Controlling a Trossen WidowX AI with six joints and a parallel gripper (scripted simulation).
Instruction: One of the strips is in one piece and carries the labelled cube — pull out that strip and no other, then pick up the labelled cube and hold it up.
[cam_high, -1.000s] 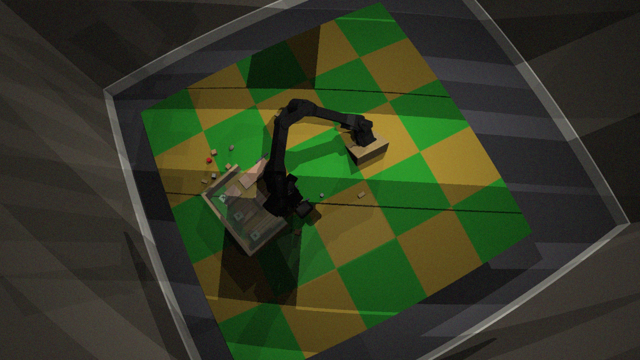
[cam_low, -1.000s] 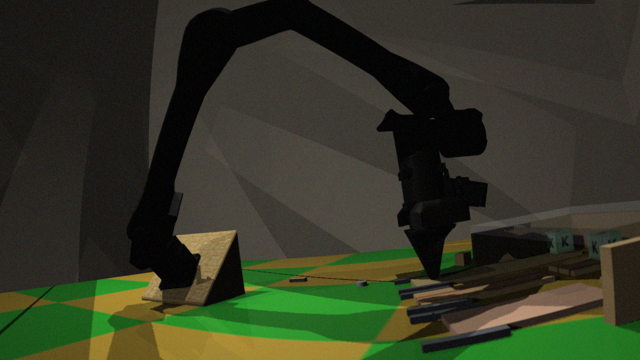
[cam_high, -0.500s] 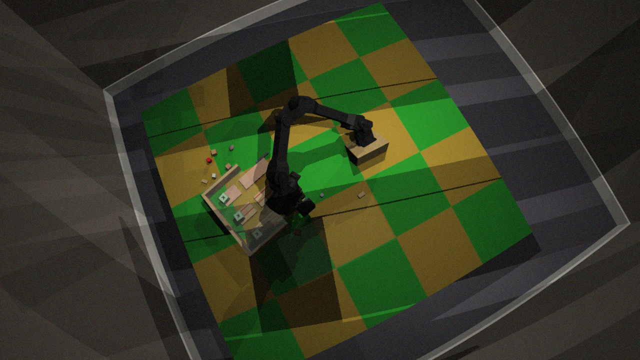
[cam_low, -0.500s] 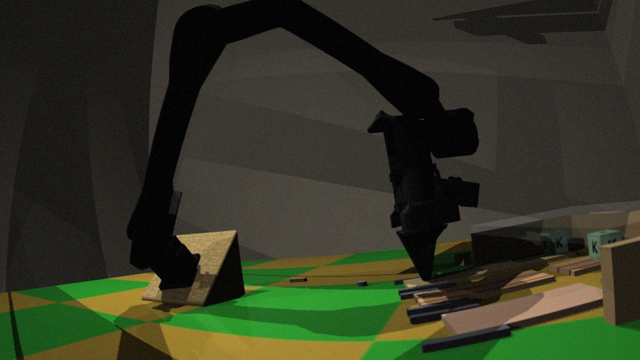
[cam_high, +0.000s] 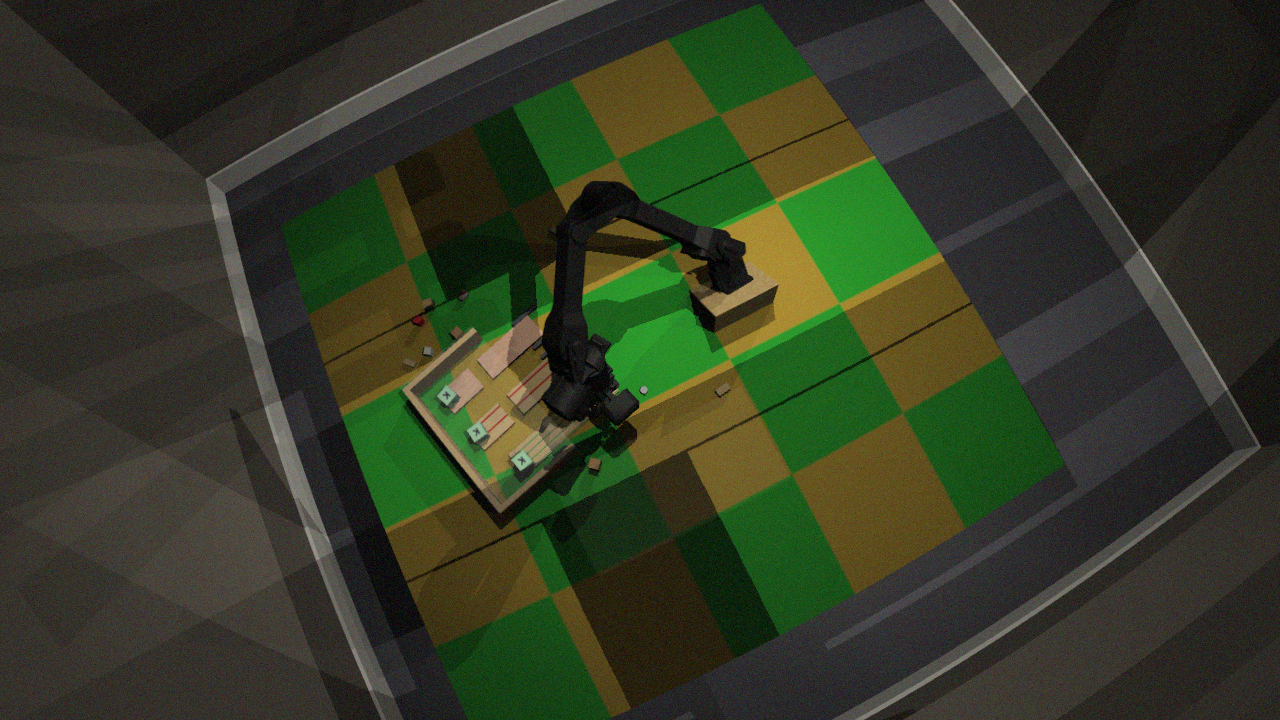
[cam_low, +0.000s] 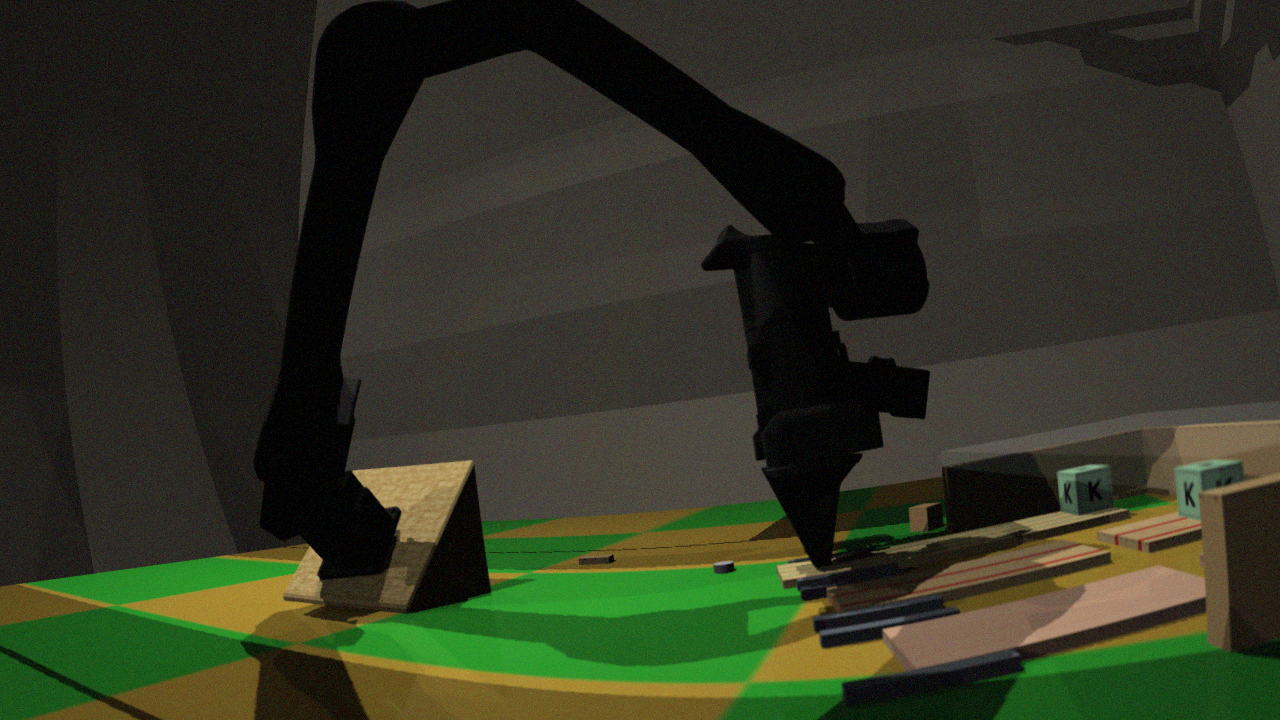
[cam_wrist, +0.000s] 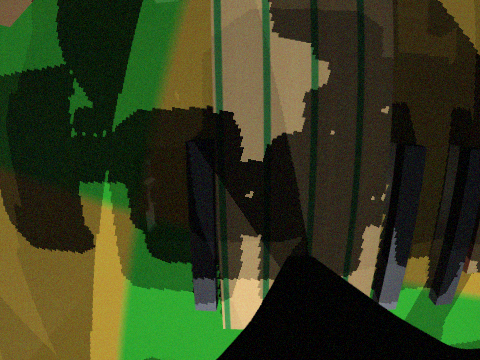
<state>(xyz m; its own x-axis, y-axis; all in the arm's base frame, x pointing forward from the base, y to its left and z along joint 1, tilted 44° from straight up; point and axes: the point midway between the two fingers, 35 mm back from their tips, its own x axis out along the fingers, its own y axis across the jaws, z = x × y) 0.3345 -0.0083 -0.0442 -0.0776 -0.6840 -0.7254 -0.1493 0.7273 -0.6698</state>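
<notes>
The grey disc is 70 mm behind my gripper tip and 50 mm to the left of it.
</notes>
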